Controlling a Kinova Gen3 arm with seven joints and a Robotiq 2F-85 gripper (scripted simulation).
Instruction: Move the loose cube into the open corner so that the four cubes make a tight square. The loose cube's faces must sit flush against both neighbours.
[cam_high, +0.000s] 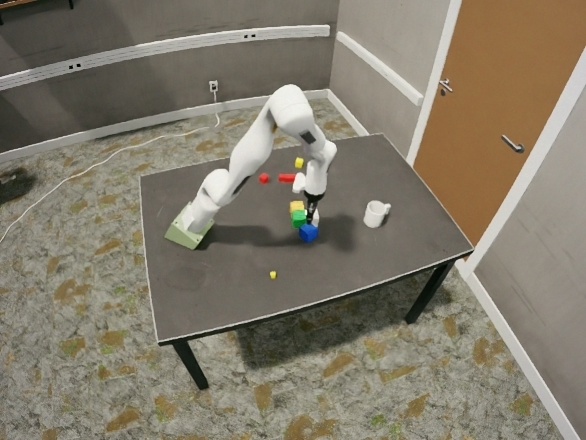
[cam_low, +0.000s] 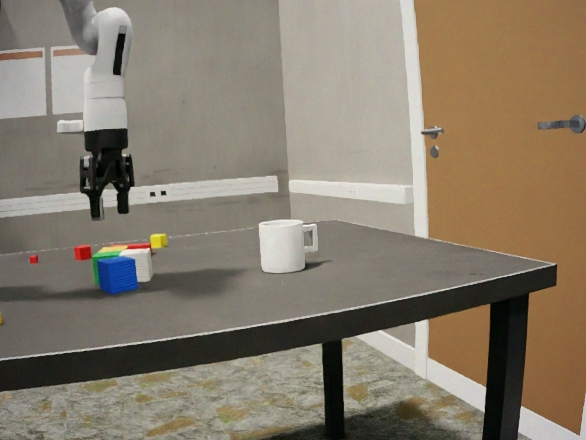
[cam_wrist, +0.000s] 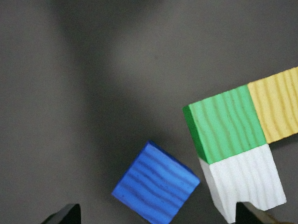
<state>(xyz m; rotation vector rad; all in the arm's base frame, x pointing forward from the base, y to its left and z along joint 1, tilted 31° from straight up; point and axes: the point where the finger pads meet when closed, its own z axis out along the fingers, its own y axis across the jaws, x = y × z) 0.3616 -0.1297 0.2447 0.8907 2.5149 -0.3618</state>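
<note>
My hand is 100 mm above the blue cube. The rest, counted from my hand: white mug (300 mm ahead, 70 mm to the right, 90 mm below); then tiny yellow cube (220 mm behind, 100 mm to the right, 120 mm below); then red bar (120 mm ahead, 320 mm to the left, 120 mm below).
</note>
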